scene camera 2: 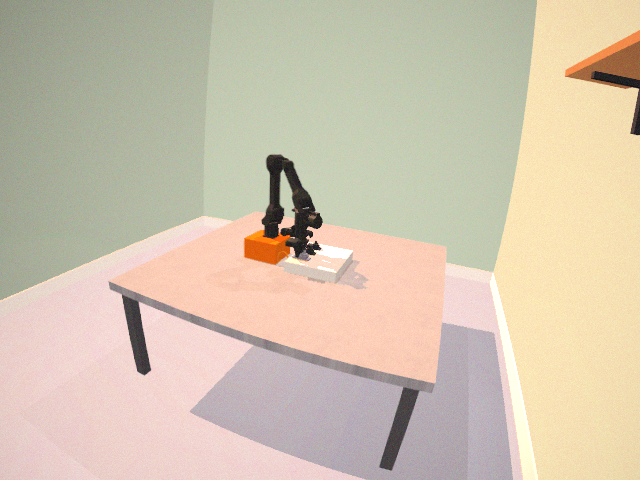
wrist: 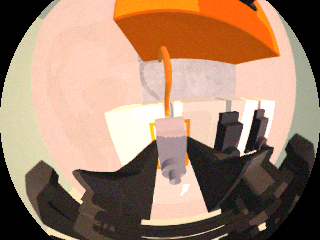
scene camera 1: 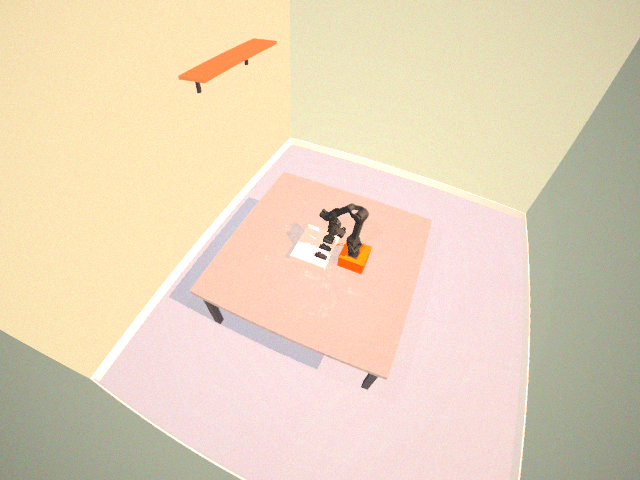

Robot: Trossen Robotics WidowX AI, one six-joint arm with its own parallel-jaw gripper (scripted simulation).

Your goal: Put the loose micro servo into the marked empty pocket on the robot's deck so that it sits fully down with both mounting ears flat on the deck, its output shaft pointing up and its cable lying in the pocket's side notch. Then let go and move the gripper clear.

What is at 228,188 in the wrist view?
My gripper.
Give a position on a deck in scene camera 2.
At 329,263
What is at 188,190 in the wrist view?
A deck.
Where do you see a deck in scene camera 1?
At 304,251
